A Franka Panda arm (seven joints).
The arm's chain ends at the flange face. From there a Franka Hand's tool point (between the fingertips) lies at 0.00 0.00 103.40 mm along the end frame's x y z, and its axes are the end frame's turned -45 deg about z.
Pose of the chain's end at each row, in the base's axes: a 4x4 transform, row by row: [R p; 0 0 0 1], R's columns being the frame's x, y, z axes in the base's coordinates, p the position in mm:
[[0.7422, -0.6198, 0.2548, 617.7], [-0.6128, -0.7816, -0.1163, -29.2], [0.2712, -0.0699, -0.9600, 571.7], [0, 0, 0, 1]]
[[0.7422, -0.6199, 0.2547, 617.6], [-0.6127, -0.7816, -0.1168, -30.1], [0.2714, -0.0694, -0.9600, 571.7], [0, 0, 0, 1]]
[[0.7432, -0.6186, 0.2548, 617.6], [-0.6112, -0.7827, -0.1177, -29.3], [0.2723, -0.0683, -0.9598, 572.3], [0, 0, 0, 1]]
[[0.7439, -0.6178, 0.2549, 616.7], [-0.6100, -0.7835, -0.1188, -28.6], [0.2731, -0.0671, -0.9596, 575.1], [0, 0, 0, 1]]
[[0.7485, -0.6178, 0.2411, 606.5], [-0.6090, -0.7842, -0.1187, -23.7], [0.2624, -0.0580, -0.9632, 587.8], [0, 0, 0, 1]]
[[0.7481, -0.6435, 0.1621, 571.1], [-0.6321, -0.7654, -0.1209, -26.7], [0.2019, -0.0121, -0.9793, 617.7], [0, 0, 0, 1]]
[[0.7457, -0.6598, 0.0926, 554.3], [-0.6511, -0.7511, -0.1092, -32.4], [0.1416, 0.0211, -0.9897, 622.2], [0, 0, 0, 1]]
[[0.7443, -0.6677, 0.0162, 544.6], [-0.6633, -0.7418, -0.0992, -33.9], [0.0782, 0.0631, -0.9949, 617.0], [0, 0, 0, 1]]
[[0.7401, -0.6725, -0.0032, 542.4], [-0.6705, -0.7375, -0.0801, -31.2], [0.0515, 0.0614, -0.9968, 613.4], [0, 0, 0, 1]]
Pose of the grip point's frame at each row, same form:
[[0.9631, 0.0865, 0.2548, 644.0], [0.1194, -0.9860, -0.1163, -41.2], [0.2412, 0.1423, -0.9600, 472.4], [0, 0, 0, 1]]
[[0.9632, 0.0865, 0.2547, 643.9], [0.1194, -0.9859, -0.1168, -42.2], [0.2410, 0.1428, -0.9600, 472.4], [0, 0, 0, 1]]
[[0.9629, 0.0881, 0.2548, 643.9], [0.1213, -0.9856, -0.1177, -41.5], [0.2408, 0.1442, -0.9598, 473.1], [0, 0, 0, 1]]
[[0.9629, 0.0892, 0.2549, 643.1], [0.1227, -0.9854, -0.1188, -40.9], [0.2406, 0.1457, -0.9596, 475.9], [0, 0, 0, 1]]
[[0.9661, 0.0924, 0.2411, 631.4], [0.1239, -0.9851, -0.1187, -36.0], [0.2266, 0.1445, -0.9632, 488.2], [0, 0, 0, 1]]
[[0.9840, 0.0740, 0.1621, 587.9], [0.0943, -0.9882, -0.1209, -39.2], [0.1513, 0.1342, -0.9793, 516.4], [0, 0, 0, 1]]
[[0.9938, 0.0607, 0.0926, 563.9], [0.0707, -0.9915, -0.1092, -43.7], [0.0852, 0.1150, -0.9897, 519.9], [0, 0, 0, 1]]
[[0.9984, 0.0542, 0.0162, 546.3], [0.0555, -0.9936, -0.0992, -44.2], [0.0107, 0.0999, -0.9949, 514.1], [0, 0, 0, 1]]
[[0.9989, 0.0478, -0.0032, 542.1], [0.0474, -0.9956, -0.0801, -39.5], [-0.0070, 0.0798, -0.9968, 510.3], [0, 0, 0, 1]]

